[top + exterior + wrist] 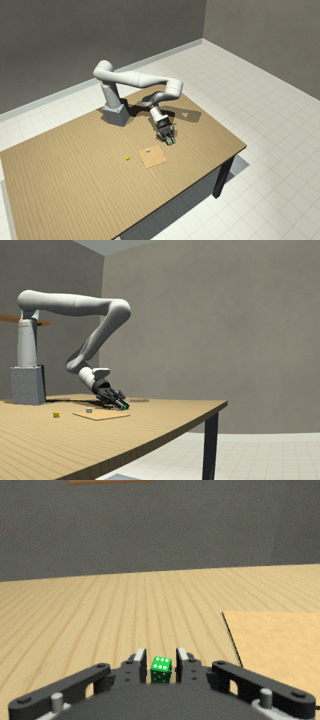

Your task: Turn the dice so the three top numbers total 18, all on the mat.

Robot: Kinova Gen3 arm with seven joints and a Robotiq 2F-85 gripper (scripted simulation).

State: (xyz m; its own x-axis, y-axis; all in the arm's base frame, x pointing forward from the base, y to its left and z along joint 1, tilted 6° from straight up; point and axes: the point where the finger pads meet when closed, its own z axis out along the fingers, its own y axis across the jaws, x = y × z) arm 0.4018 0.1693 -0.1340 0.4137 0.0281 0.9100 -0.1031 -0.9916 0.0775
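The green die is 1 cm ahead of my hand and 1 cm below it. Also, from my hand: yellow die 6 cm behind, 29 cm to the right, 1 cm below; white die 3 cm behind, 16 cm to the right, 1 cm below; tan mat 2 cm ahead, 15 cm to the right, 2 cm below.
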